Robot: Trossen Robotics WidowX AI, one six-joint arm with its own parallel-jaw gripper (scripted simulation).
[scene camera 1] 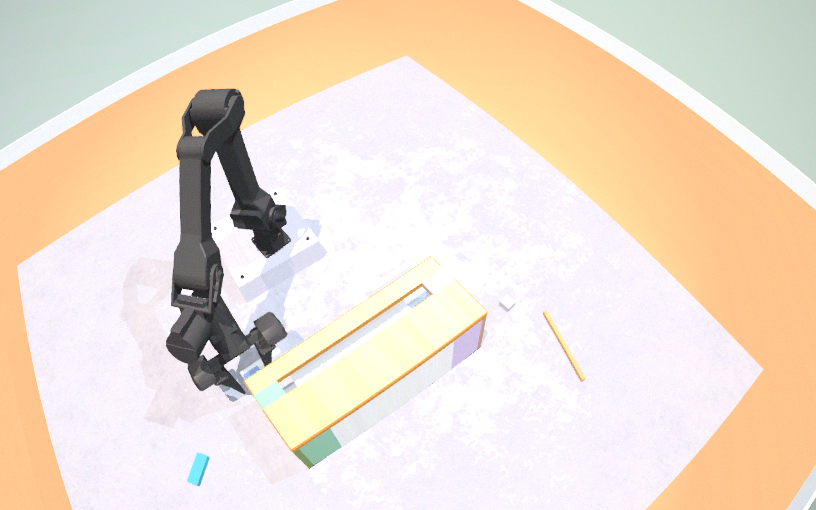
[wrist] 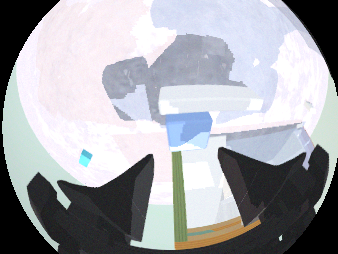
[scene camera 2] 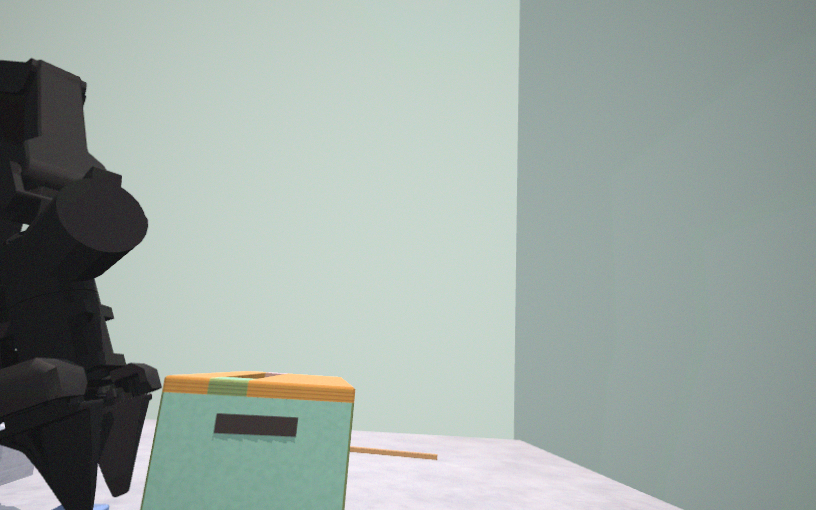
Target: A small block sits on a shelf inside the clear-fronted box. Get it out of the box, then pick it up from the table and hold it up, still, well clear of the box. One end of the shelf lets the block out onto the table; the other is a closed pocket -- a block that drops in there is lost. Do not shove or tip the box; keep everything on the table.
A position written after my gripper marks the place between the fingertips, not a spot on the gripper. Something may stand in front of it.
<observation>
In view: my gripper (scene camera 1: 258,384) and a blue block (wrist: 186,131).
My gripper is seen too in the wrist view (wrist: 186,155).
</observation>
